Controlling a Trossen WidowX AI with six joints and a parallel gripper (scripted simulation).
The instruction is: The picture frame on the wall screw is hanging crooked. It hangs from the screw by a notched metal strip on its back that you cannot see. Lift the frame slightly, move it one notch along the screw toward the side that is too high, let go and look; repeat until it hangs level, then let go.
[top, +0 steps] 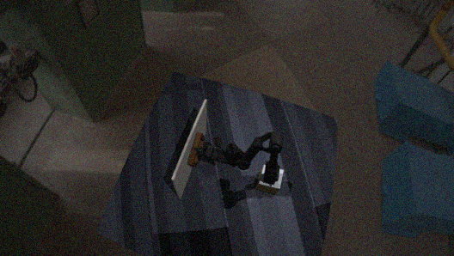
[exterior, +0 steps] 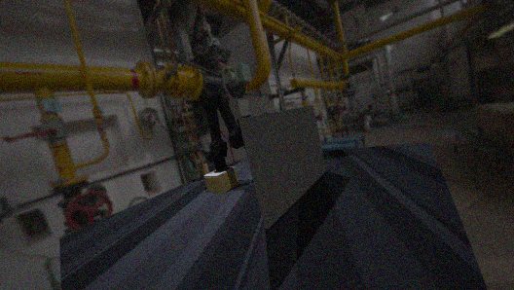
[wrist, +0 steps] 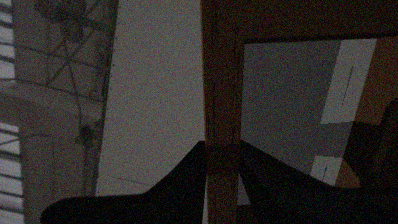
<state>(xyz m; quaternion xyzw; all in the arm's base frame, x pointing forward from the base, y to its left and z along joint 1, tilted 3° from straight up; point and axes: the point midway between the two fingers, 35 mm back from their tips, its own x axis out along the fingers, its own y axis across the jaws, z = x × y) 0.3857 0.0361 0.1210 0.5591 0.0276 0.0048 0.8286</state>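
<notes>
My gripper tip is now 50 mm above the picture frame, 20 mm to the left of it and 10 mm short of it. Also, from my gripper tip: wall panel 70 mm below, 20 mm ahead, 10 mm to the right.
</notes>
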